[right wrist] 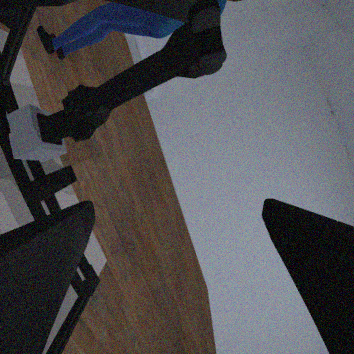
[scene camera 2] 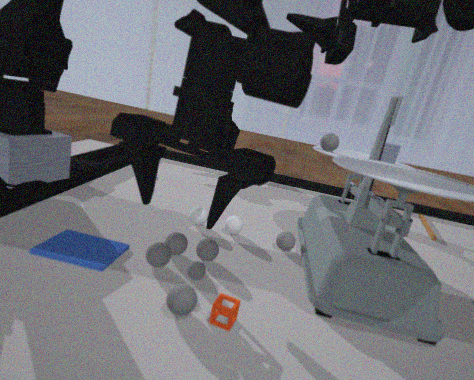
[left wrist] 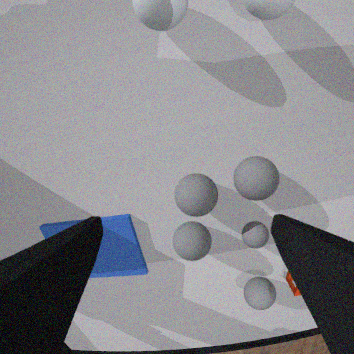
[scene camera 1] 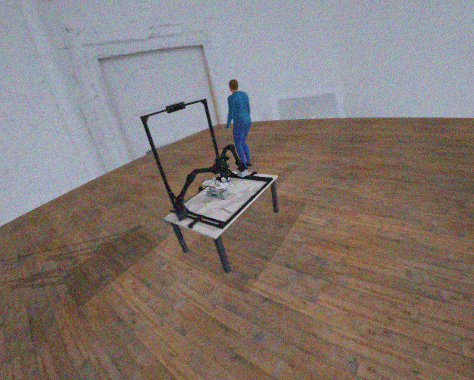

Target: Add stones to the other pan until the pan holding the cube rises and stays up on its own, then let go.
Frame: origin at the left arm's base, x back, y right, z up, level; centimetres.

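Where they show: left gripper, fingertip midpoint: [scene camera 2: 176, 215] [left wrist: 188, 224]; right gripper, fingertip midpoint: [right wrist: 179, 208] [scene camera 1: 229, 161]; left arm's base, origin of the base link: [right wrist: 48, 129] [scene camera 2: 16, 129] [scene camera 1: 242, 170]; right arm's base, origin of the base link: [scene camera 1: 180, 210].
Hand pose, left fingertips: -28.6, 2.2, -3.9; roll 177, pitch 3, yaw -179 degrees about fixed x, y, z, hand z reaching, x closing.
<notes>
Each offset is from my left fingertips to the top centre of the thing, as dx, dy, dz. "spot": to the spot under its first point.
The grey balance scale @[-20.8, -12.9, +18.5] [scene camera 2: 367, 280] [scene camera 1: 218, 193] stands at the right in scene camera 2. Its far pan @[spot: -12.1, -21.0, +9.6] [scene camera 2: 320, 148] bears a grey stone @[-13.3, -19.7, +12.3] [scene camera 2: 329, 142]; its near pan @[spot: -25.6, -1.6, +10.8] [scene camera 2: 440, 185] reaches the right edge. A blue-grey cube @[-21.4, -19.8, +12.6] [scene camera 2: 392, 152] shows partly behind the post; I cannot tell which pan bears it. Several grey stones lie on the table, among them one @[-4.2, -1.2, -2.1] [scene camera 2: 207, 249] [left wrist: 256, 178] and a small one @[-5.2, +3.4, -2.9] [scene camera 2: 196, 270] [left wrist: 255, 234]. Two white stones @[-3.6, -11.5, -2.1] [scene camera 2: 234, 224] @[+1.9, -10.6, -2.1] [scene camera 2: 200, 216] lie behind them. My left gripper [scene camera 2: 178, 215] [left wrist: 188, 224] is open and empty above the stones. My right gripper [right wrist: 179, 208] is open and empty, raised high.
A blue tile @[+7.6, +6.4, -4.4] [scene camera 2: 80, 249] [left wrist: 117, 247] lies left of the stones. An orange open-framed block @[-10.7, +8.2, -2.8] [scene camera 2: 225, 312] [left wrist: 293, 284] lies near the largest grey stone. Another grey stone @[-11.7, -11.9, -2.1] [scene camera 2: 285, 241] lies beside the scale's base. A person [scene camera 1: 240, 117] stands behind the table.
</notes>
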